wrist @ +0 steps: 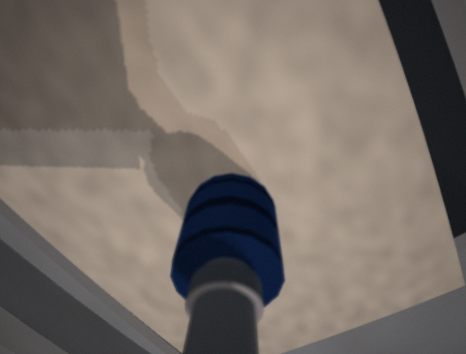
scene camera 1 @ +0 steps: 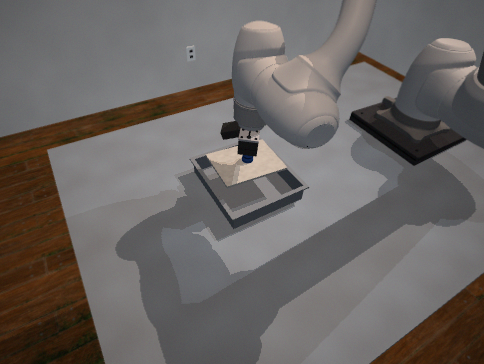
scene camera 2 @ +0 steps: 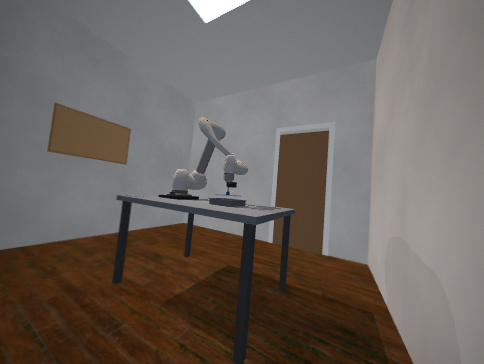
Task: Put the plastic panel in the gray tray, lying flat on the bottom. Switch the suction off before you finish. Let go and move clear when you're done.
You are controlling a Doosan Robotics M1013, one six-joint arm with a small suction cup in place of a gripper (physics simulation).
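Seen in the pictures: hand, its tool point: [wrist: 231,198] [scene camera 1: 247,162] [scene camera 2: 227,196]; arm's base, origin of its link: [scene camera 1: 411,122] [scene camera 2: 179,195].
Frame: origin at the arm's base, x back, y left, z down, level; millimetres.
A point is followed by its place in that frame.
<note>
The plastic panel [scene camera 1: 270,162] {x -582, y 1, z -56 mm} [scene camera 2: 220,194] {x -578, y -92, z -56 mm} [wrist: 325,150] {x -633, y -69, z -58 mm} is a thin, cream-coloured plate. It hangs roughly level from my blue suction cup [scene camera 1: 247,159] [scene camera 2: 228,193] [wrist: 229,200], which touches its upper face. The gray tray [scene camera 1: 270,209] {x -631, y 89, z 14 mm} [scene camera 2: 227,202] {x -709, y -140, z -3 mm} is below it on the table. In scene camera 2 a small gap shows between the panel and the tray's rim. The panel's sides run roughly along the tray's sides, and its shadow falls on the tray floor. In the wrist view a dark tray wall [wrist: 437,100] {x -604, y -138, z -7 mm} shows beyond the panel's right edge. The panel hides part of the tray's inside.
The tray stands on the light grey table top [scene camera 1: 125,175] {x -918, y -214, z 27 mm} [scene camera 2: 190,204] {x -531, y -341, z 28 mm}. The robot's dark base plate [scene camera 1: 410,145] {x -111, y 87, z -4 mm} [scene camera 2: 172,196] {x -72, y -141, z 5 mm} is at the right in scene camera 1. A black block [scene camera 1: 230,130] {x -676, y -45, z -159 mm} sticks out beside the cup mount, above the panel.
</note>
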